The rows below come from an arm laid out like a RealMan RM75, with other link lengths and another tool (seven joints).
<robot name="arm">
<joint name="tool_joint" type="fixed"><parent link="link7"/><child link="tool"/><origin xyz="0 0.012 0.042" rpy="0 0.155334 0.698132"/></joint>
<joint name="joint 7" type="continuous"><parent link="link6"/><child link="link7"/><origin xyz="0 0 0.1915" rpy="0 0 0"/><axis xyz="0 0 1"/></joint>
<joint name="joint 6" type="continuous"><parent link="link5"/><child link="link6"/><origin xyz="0 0 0" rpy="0 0 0"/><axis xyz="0 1 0"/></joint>
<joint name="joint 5" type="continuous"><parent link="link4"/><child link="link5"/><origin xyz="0 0 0.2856" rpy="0 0 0"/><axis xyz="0 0 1"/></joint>
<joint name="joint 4" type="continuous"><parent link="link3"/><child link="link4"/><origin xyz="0 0 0" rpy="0 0 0"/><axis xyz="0 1 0"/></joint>
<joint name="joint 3" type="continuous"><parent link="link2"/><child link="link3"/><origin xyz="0 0 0.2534" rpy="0 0 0"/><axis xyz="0 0 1"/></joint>
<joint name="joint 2" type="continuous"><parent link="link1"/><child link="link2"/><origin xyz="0 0 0" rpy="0 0 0"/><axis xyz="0 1 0"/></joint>
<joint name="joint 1" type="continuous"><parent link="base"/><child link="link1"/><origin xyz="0 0 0.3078" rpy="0 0 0"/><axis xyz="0 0 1"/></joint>
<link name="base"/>
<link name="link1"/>
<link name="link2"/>
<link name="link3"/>
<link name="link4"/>
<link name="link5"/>
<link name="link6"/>
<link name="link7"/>
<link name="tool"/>
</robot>
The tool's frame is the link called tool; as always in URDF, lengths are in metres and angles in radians. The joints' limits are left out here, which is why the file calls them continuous.
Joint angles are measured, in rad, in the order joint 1, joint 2, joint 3, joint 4, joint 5, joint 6, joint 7. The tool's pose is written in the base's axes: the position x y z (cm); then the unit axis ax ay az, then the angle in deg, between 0 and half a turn. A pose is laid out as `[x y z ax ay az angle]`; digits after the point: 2 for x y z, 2 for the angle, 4 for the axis.
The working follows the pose.
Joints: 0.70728 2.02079 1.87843 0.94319 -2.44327 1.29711 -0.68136
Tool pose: [23.30 48.31 -3.15 -0.7142 0.6947 -0.0857 163.09]
Where each joint sits with the arm in this pose, in the base's axes (m; each line is computed from the numbers above, not from the rounded line before):
joint 1: 0.0000 0.0000 0.3078
joint 2: 0.0000 0.0000 0.3078
joint 3: 0.1734 0.1483 0.1976
joint 4: 0.1734 0.1483 0.1976
joint 5: 0.1682 0.4336 0.1877
joint 6: 0.1682 0.4336 0.1877
joint 7: 0.2279 0.4804 0.0118
the tool: 0.2330 0.4831 -0.0315

